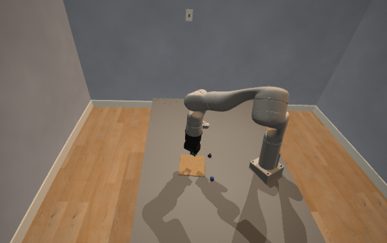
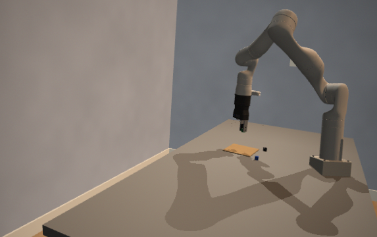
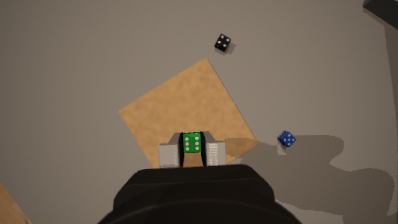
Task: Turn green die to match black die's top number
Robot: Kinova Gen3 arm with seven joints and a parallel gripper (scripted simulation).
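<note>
Right now the tan mat is 1 cm to the right of my hand and 12 cm below it. Also, from my hand: green die: 1 cm below; blue die: 10 cm behind, 9 cm to the left, 11 cm below; black die: 11 cm behind, 7 cm to the right, 11 cm below.
</note>
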